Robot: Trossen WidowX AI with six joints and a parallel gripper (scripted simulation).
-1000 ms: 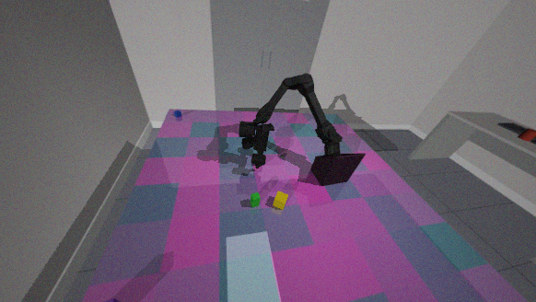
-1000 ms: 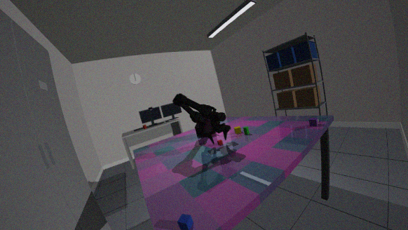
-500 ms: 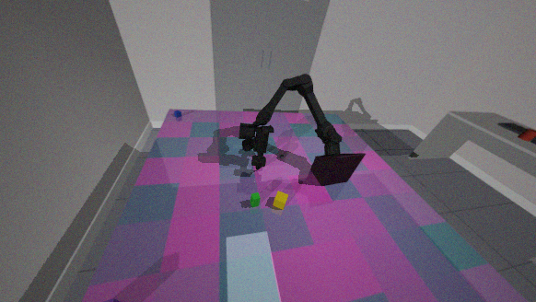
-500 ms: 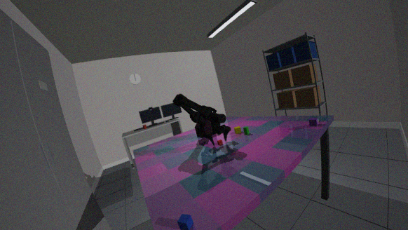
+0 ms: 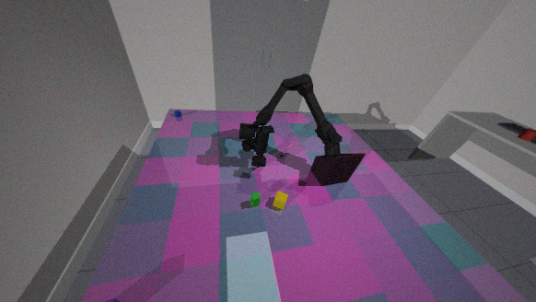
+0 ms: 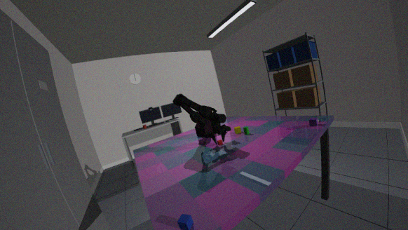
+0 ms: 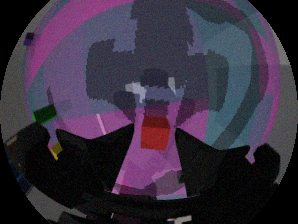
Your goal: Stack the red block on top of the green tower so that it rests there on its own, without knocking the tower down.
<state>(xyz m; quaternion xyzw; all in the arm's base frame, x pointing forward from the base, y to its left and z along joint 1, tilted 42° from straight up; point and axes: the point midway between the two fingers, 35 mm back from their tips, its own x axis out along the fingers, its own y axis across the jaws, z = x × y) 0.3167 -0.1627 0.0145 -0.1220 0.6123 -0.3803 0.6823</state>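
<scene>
Right now the yellow block is 20 mm behind my gripper tip, 240 mm to the left of it and 20 mm above it. Also, from my gripper tip: red block (10 mm above); then blue block (380 mm ahead, 530 mm to the right, 10 mm above).
</scene>
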